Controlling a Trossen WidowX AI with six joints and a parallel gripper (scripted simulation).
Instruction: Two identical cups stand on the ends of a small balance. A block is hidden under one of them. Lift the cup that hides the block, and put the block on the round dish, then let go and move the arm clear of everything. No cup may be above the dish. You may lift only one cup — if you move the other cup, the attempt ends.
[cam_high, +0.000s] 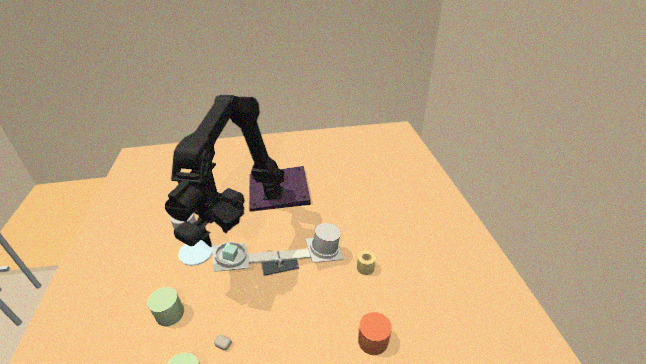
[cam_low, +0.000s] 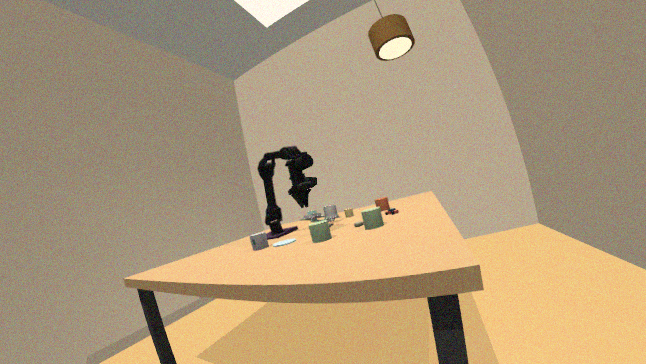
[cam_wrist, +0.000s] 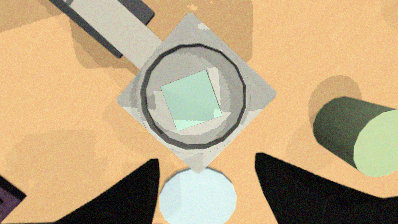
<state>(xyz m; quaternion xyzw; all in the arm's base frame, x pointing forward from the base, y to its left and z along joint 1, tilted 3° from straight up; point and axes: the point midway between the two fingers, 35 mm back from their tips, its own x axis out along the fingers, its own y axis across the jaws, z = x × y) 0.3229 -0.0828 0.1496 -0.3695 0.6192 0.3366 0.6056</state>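
Right now the pale green block is 10 mm ahead of my gripper tip, 30 mm to the left of it and 40 mm below it. From my gripper tip the other things lie so: pale blue round dish (70 mm behind, 110 mm to the right, 120 mm below); small grey pebble (220 mm ahead, 40 mm to the left, 120 mm below); yellow ring (10 mm behind, 390 mm to the left, 100 mm below).
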